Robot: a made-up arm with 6 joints.
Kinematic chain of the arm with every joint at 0, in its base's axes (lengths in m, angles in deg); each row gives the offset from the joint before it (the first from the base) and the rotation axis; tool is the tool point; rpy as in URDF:
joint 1: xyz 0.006 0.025 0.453 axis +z
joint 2: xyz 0.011 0 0.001 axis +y
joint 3: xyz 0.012 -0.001 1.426 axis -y
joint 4: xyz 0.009 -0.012 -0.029 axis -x
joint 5: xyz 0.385 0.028 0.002 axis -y
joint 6: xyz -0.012 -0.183 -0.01 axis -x
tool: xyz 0.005 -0.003 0.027 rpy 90 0 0
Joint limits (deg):
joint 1: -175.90..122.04
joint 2: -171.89..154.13
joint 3: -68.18..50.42
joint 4: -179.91..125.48
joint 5: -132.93..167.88
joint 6: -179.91..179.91
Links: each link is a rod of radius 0.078 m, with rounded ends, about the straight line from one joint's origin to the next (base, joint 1, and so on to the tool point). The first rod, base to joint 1, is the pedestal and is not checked.
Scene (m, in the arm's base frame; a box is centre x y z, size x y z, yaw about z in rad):
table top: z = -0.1
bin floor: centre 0.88 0.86 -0.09 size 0.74 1 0.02 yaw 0.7
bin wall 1: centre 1.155 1.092 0.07 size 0.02 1 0.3 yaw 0.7
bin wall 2: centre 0.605 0.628 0.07 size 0.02 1 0.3 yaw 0.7
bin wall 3: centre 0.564 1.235 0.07 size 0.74 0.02 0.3 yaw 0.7
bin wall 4: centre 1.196 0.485 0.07 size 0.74 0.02 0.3 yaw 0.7
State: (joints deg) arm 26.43 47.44 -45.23 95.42 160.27 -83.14
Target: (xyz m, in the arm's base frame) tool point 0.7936 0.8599 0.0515
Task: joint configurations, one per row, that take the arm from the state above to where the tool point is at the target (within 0.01 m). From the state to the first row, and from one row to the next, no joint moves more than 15 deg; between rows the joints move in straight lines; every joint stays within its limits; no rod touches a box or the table.
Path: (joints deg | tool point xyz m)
1: 31.20 58.78 -48.76 96.22 160.20 -83.39 | 1.0749 0.6906 0.7522
2: 35.97 70.11 -52.29 97.01 160.13 -83.65 | 1.0206 0.7838 0.5060
3: 40.73 81.45 -55.82 97.81 160.06 -83.90 | 0.9231 0.8421 0.2696
4: 45.50 92.78 -59.35 98.60 159.99 -84.15 | 0.7937 0.8598 0.0516

